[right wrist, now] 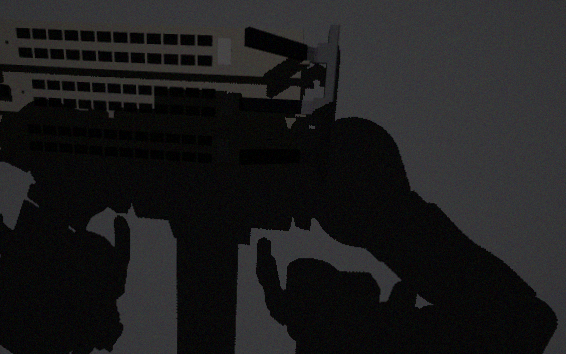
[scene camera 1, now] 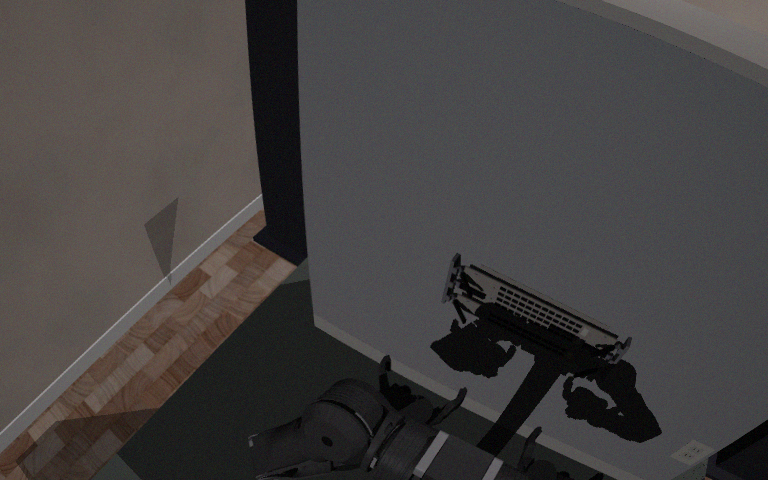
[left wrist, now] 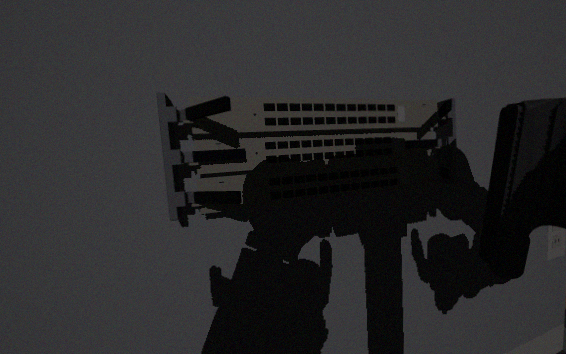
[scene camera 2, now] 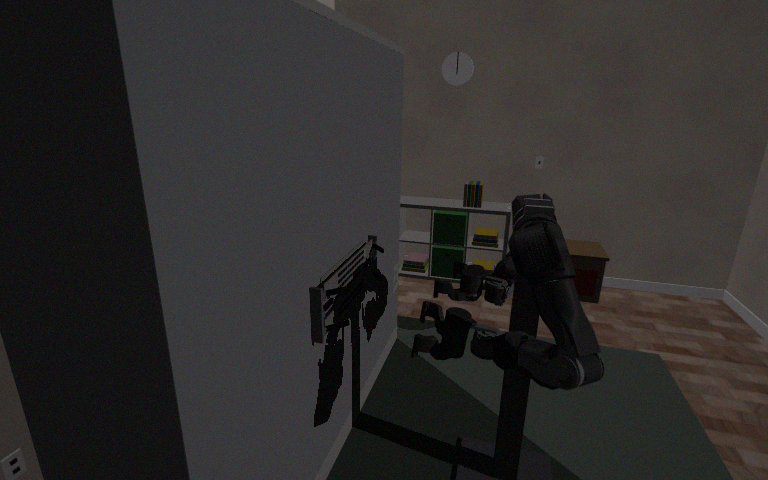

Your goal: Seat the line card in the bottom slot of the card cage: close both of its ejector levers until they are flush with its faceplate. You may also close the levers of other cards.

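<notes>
The card cage (scene camera 1: 450,280) (scene camera 2: 317,316) (left wrist: 167,165) (right wrist: 334,65) is fixed to the grey wall. The bottom card (left wrist: 335,184) (right wrist: 120,142) lies in dark shadow. Its left lever (scene camera 1: 459,311) (scene camera 2: 338,324) (left wrist: 217,197) stands out from the faceplate. Its right lever (right wrist: 270,156) seems to stand out too; shadow hides how far. The middle card's levers (left wrist: 220,155) (right wrist: 270,105) look flush. The top card's levers (left wrist: 207,107) (right wrist: 275,44) stand out. My left gripper (scene camera 1: 424,374) (scene camera 2: 419,330) and right gripper (scene camera 1: 567,453) (scene camera 2: 445,278) are open and empty, apart from the cage.
Large arm and gripper shadows fall on the grey wall (scene camera 1: 396,169) (scene camera 2: 254,141) and the cage's lower part. A dark robot part (left wrist: 515,185) fills the right edge of the left wrist view. A wall outlet (scene camera 1: 692,452) is at lower right. A shelf unit and a cabinet (scene camera 2: 586,249) stand behind the robot.
</notes>
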